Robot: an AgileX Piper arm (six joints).
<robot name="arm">
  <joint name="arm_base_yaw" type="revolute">
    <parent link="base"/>
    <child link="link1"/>
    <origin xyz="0 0 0.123" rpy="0 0 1.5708"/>
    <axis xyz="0 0 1"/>
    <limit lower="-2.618" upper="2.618"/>
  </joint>
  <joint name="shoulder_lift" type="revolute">
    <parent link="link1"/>
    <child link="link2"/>
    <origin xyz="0 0 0" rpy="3.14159 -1.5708 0"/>
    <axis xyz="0 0 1"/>
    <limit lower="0" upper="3.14"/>
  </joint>
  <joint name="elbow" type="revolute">
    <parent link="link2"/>
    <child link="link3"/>
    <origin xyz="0.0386 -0.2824 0"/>
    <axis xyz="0 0 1"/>
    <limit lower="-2.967" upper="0"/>
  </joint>
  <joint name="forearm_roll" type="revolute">
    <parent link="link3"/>
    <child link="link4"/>
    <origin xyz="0.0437 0.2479 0" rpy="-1.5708 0 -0.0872"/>
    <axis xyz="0 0 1"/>
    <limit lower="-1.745" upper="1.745"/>
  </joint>
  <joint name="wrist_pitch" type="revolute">
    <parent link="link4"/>
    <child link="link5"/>
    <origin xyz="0 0 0" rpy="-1.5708 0 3.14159"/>
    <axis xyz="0 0 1"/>
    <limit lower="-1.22" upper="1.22"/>
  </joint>
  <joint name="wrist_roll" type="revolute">
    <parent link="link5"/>
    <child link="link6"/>
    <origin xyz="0 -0.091 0" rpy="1.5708 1.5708 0"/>
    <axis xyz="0 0 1"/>
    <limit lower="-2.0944" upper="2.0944"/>
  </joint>
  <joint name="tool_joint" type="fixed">
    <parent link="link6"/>
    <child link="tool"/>
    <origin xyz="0 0 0" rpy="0 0 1.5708"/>
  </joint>
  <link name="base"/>
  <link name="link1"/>
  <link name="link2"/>
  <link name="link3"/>
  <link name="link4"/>
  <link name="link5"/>
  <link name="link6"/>
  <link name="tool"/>
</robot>
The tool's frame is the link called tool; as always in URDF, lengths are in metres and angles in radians.
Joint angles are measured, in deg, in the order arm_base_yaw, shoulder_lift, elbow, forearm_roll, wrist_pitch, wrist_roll. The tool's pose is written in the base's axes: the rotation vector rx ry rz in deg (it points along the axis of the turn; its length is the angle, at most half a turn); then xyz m. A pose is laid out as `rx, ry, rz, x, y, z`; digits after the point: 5 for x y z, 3 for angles.
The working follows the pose.
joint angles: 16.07 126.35 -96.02 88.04 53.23 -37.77
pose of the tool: -0.703, 129.396, 92.357, 0.44365, 0.20362, 0.21454
Where each joint sits with the arm in this pose, in the base's axes (m; each line is computed from the numbers above, not from the rounded line before):
arm_base_yaw: 0.0000 0.0000 0.1230
shoulder_lift: 0.0000 0.0000 0.1230
elbow: 0.1907 0.0549 0.3276
forearm_roll: 0.4175 0.1203 0.2401
wrist_pitch: 0.4175 0.1203 0.2401
wrist_roll: 0.4437 0.2036 0.2145
the tool: 0.4437 0.2036 0.2145

